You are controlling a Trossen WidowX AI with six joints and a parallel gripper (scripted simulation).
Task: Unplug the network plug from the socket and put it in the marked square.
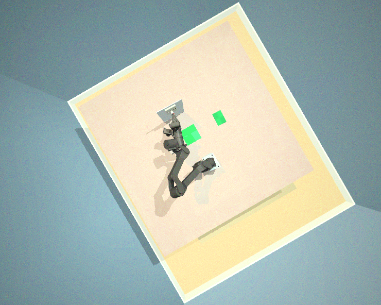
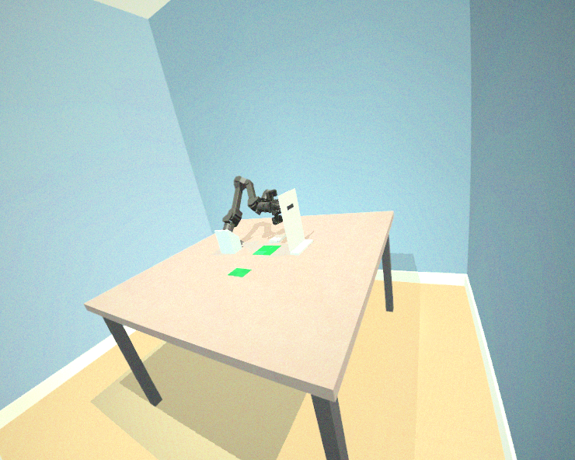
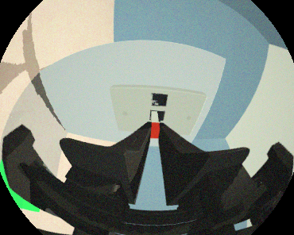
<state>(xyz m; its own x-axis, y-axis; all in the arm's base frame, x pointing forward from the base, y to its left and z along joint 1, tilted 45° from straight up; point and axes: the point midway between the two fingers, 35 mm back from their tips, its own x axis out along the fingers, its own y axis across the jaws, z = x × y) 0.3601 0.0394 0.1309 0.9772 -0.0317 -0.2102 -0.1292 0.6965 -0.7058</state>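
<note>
My gripper tip is 14 cm past the green square, 6 cm to the left of it and 23 cm above it. Round my gripper tip: upright panel (4 cm ahead, 9 cm below); plug (1 cm ahead).
</note>
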